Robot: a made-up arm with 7 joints.
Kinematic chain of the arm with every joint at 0, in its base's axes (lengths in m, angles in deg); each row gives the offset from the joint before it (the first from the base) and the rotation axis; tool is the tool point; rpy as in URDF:
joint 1: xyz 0 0 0.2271 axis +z
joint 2: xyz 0 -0.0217 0.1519 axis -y
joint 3: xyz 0 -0.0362 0.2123 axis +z
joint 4: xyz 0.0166 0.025 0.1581 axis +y
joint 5: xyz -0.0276 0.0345 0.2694 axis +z
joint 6: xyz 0 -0.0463 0.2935 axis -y
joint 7: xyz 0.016 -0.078 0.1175 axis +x
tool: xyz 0 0 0 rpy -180 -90 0
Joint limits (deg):
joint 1: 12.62..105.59
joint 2: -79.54..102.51
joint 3: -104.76..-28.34
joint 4: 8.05..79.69
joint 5: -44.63..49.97
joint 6: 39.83..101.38
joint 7: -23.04..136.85
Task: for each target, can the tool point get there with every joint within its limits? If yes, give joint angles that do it. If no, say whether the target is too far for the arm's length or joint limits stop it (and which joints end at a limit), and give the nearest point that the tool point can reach.
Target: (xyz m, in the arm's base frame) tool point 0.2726 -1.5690 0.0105
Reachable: no: too far | nearest point 0.1769 -1.0181 0.1416 | short by 0.574 m
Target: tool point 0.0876 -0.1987 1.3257
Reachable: yes | joints 56.67 7.60 -74.53 27.63 -16.83 96.26 17.22
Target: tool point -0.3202 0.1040 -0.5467
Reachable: no: joint limits stop it (at a limit: joint 1, joint 2, joint 3, joint 4, joint 6) | nearest point -0.8342 -0.2811 0.0568 | short by 0.881 m
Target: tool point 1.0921 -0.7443 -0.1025
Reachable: no: too far | nearest point 0.7548 -0.5921 0.0715 | short by 0.409 m
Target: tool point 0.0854 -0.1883 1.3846
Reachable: yes | joints 87.44 9.97 -40.70 13.84 -16.77 61.36 94.02
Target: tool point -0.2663 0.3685 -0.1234
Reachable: no: joint limits stop it (at a limit: joint 1, joint 2, joint 3, joint 4, joint 5, joint 6) | nearest point 0.0511 0.7863 0.0181 | short by 0.543 m
